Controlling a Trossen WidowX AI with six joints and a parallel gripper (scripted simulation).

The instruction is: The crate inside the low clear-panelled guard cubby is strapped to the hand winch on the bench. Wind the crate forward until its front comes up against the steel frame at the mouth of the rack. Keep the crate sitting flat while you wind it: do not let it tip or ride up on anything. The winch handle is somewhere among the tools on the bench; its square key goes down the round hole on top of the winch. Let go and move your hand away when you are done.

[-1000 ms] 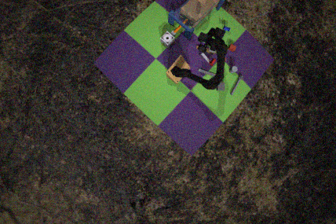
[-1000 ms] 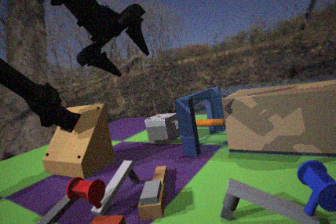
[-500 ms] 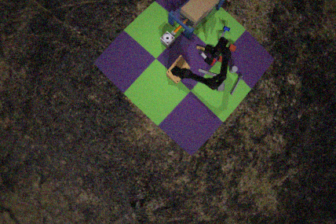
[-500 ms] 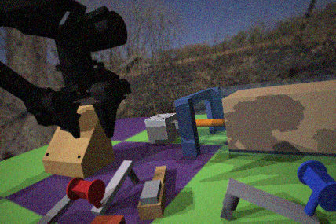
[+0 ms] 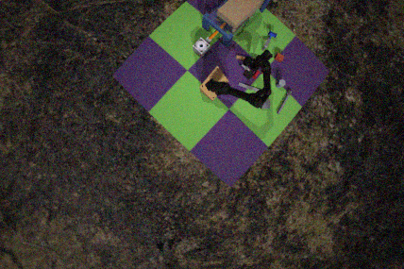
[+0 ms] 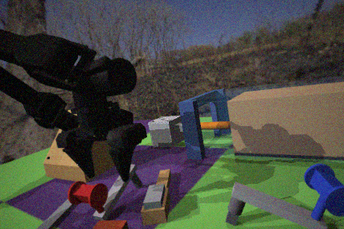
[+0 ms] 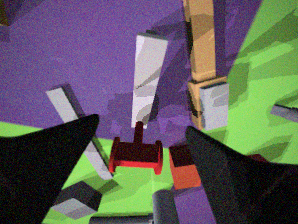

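Right now the red grip is 40 mm to the right of my gripper tip and 20 mm below it. Also, from my gripper tip: grey bar 80 mm behind, 100 mm to the right, 60 mm below; then wood-and-grey block 60 mm ahead, 70 mm to the left, 40 mm below; then blue spool 340 mm ahead, 90 mm to the left, 20 mm below.
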